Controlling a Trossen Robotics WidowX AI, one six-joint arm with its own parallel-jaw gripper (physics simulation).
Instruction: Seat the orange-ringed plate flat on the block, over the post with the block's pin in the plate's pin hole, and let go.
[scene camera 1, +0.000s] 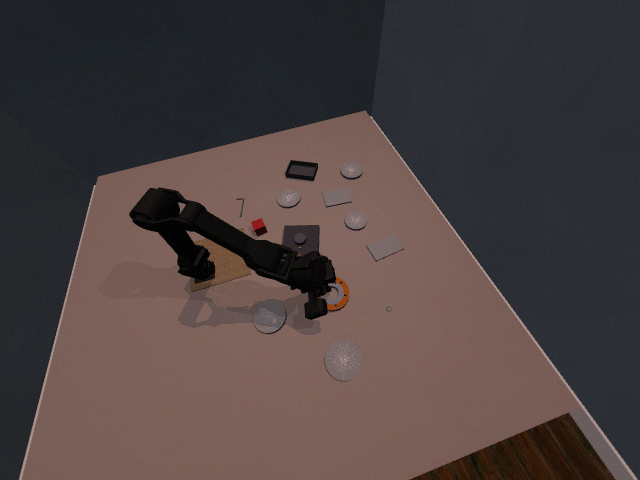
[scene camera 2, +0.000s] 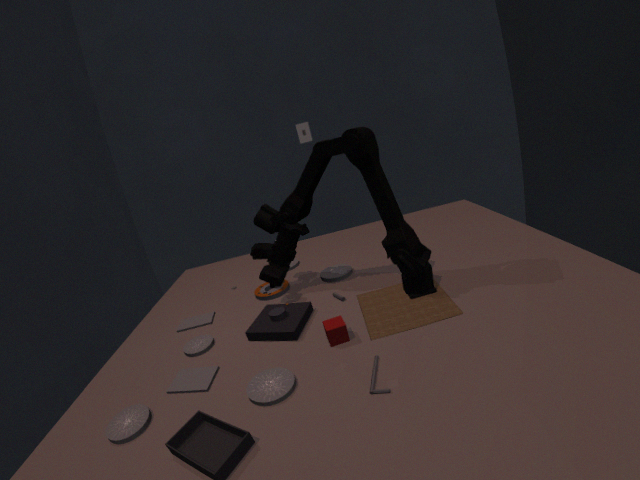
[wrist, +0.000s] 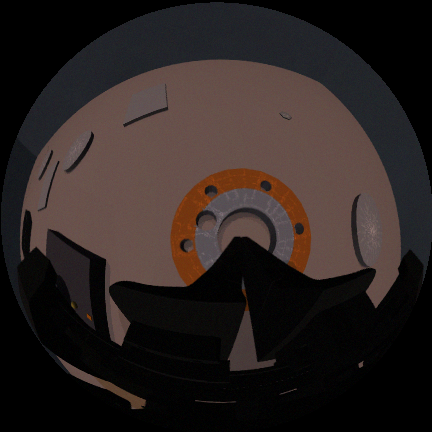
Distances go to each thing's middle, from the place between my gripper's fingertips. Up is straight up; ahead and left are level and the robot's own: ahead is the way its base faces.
Labels:
Right now my hand is 10 mm to the left of the orange-ringed plate (wrist: 236, 190) and 10 mm above it. From my hand the other things lie so: black tray (scene camera 2: 204, 440): 540 mm to the left, 40 mm ahead.

